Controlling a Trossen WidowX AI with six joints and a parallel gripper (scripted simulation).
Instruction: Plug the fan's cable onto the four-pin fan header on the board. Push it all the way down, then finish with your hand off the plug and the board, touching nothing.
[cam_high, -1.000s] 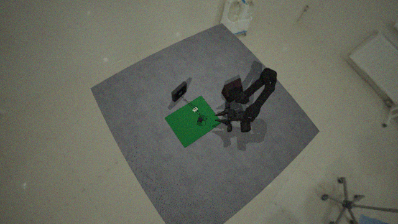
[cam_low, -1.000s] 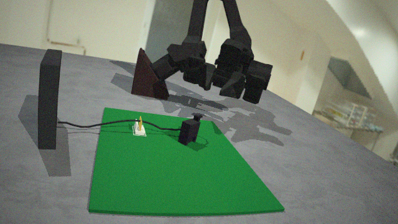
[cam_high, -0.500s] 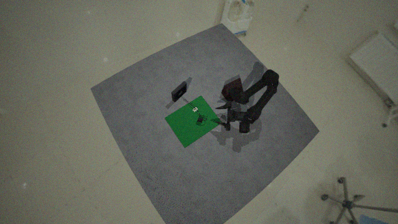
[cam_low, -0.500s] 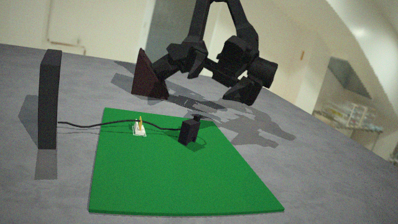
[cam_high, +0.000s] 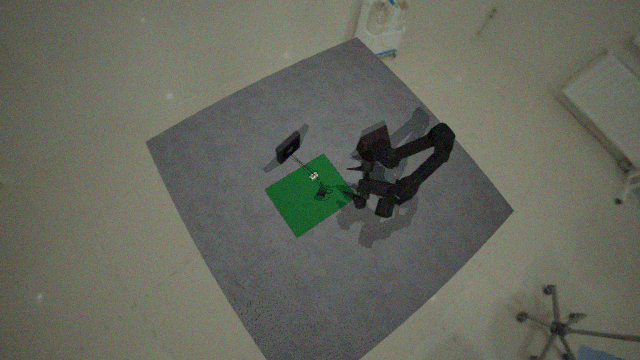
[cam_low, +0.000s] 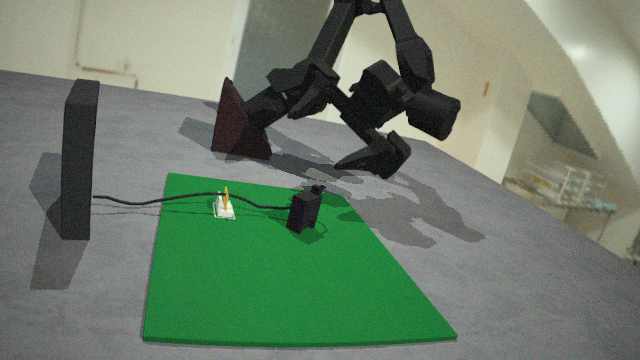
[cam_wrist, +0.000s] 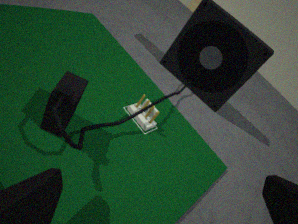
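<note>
My gripper tip is 10 cm short of the dark fan cable plug and 6 cm above it. From my gripper tip the other things lie so: white four-pin header (9 cm to the right, 9 cm ahead, 8 cm below); green board (13 cm ahead, 9 cm below, 3 cm to the right); black fan (22 cm to the right, 14 cm ahead, 2 cm below).
</note>
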